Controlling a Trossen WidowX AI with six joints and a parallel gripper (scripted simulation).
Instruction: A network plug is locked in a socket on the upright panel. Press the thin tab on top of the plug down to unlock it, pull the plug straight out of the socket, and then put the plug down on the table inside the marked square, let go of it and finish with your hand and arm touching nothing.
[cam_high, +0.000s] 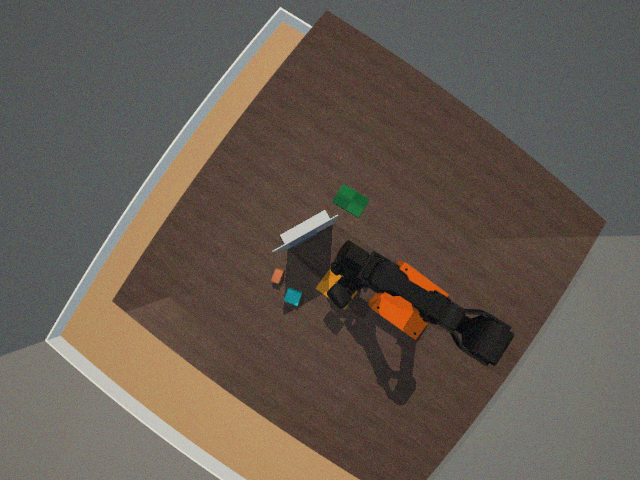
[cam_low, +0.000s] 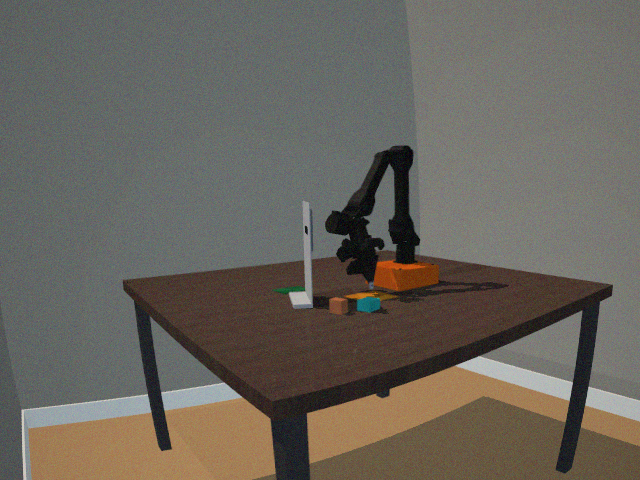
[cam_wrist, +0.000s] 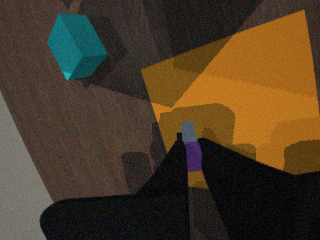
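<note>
Now: the yellow marked square 1 cm behind my gripper tip and 4 cm below it. The rest, counted from my gripper tip: purple network plug right at my gripper tip; then teal cube 11 cm ahead, 10 cm to the left, 3 cm below; then orange cube 19 cm ahead, 7 cm to the left, 3 cm below.
</note>
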